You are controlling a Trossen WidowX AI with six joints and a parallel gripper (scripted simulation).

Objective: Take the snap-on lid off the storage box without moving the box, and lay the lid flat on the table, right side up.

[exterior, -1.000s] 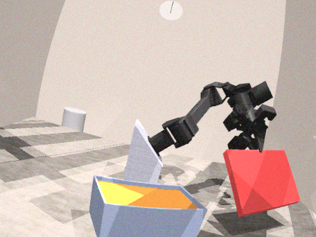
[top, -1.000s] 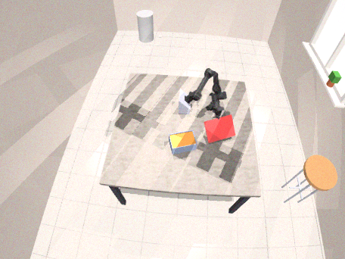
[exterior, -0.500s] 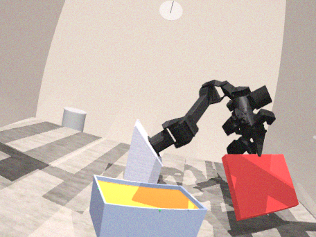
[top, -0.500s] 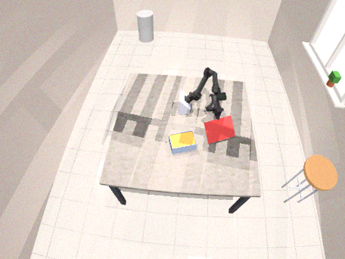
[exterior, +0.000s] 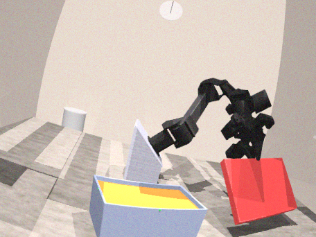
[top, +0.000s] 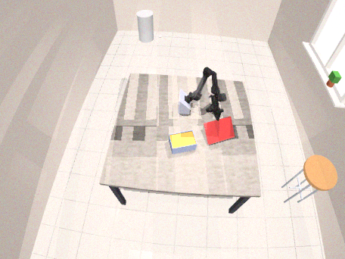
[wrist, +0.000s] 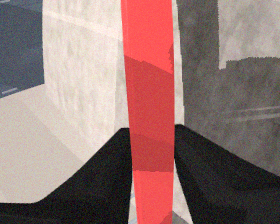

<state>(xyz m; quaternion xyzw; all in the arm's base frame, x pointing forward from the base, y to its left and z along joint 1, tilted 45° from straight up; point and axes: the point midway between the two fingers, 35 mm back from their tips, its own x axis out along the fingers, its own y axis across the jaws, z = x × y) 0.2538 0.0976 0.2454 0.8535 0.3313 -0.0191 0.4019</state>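
Now: the lid 6 cm ahead of my gripper tip, 5 cm below it and 2 cm to the left of it. Round my gripper tip: storage box 29 cm to the right, 14 cm ahead, 13 cm below.
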